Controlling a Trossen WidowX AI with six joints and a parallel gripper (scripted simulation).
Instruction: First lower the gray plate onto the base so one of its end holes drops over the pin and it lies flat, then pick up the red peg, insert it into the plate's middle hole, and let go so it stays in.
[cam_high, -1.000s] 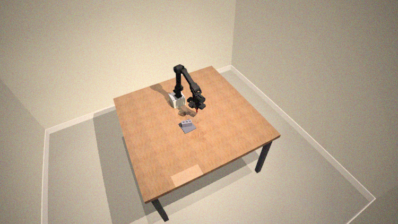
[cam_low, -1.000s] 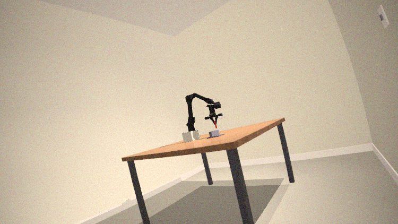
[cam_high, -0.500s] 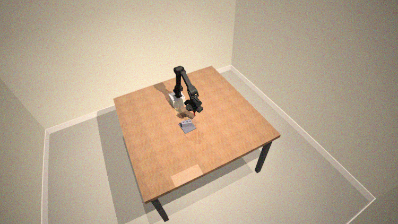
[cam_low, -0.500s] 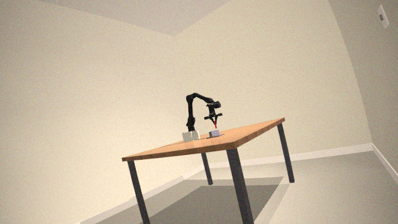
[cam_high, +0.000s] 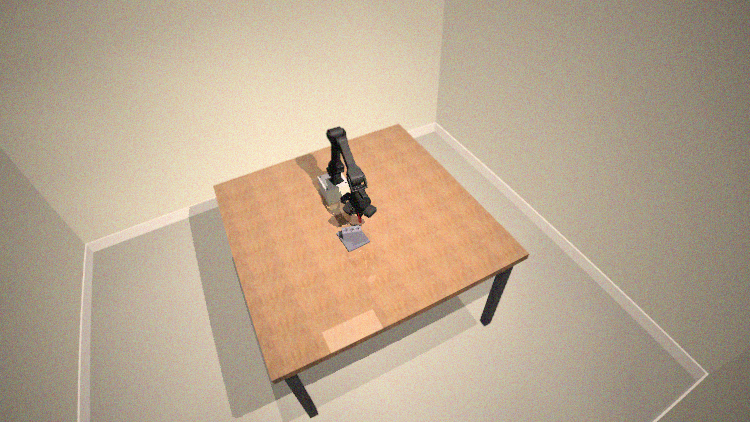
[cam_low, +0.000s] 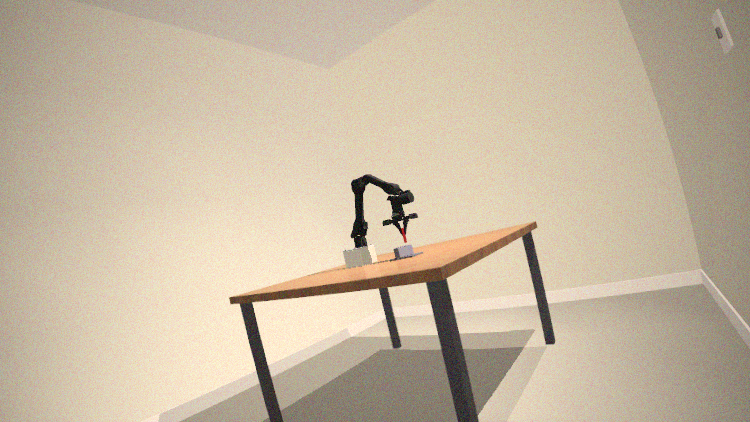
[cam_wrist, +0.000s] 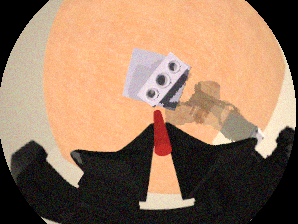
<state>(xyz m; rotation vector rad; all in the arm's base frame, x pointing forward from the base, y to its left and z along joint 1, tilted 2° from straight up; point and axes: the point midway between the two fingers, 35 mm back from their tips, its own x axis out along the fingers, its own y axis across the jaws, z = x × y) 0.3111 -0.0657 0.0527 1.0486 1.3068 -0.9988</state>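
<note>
Now: gripper tip 6 cm to the left of the gray plate and 7 cm above it. The rest, counted from my gripper tip: base: 1 cm ahead, 4 cm to the right, 11 cm below; red peg: right at my gripper tip.
</note>
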